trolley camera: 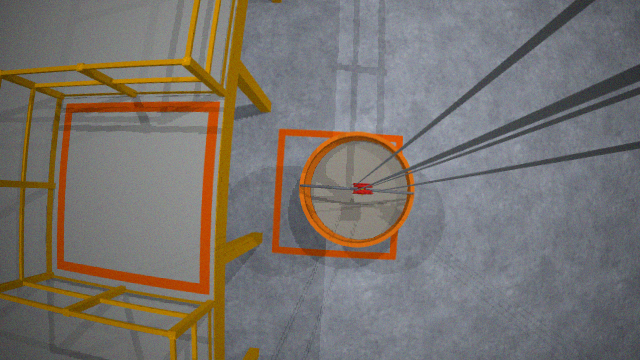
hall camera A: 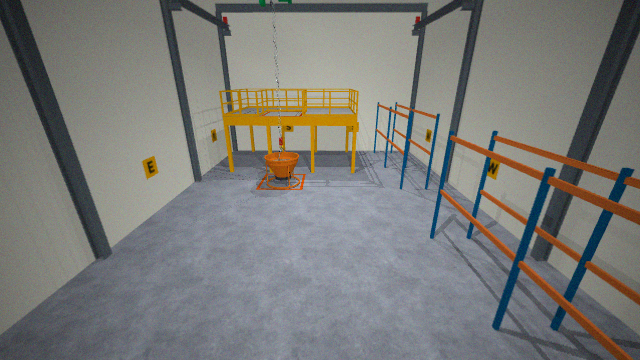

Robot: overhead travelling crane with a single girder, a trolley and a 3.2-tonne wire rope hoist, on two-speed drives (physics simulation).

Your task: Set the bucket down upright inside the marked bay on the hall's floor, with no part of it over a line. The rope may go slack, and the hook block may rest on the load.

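The orange bucket [hall camera A: 282, 167] [trolley camera: 340, 220] stands upright at the marked bay [hall camera A: 304, 181] [trolley camera: 278, 200], in front of the yellow platform. Its base ring looks level and at floor height in the hall view, close to the bay's front line. In the trolley view the wide rim hides part of the bay's right line and base ring, so the clearance there cannot be told. The red hook block, my gripper [hall camera A: 281, 142] [trolley camera: 362, 188], is above the bucket's opening, shut on its bail, which reaches both sides of the rim. The ropes run up to the trolley.
The yellow platform [hall camera A: 290, 120] [trolley camera: 226, 150] with railings stands behind the bay; another orange-marked square [trolley camera: 207, 225] is on its deck. Blue and orange racks [hall camera A: 406, 150] [hall camera A: 524, 245] stand along the right wall. Two platform legs come near the bay's left side in the trolley view.
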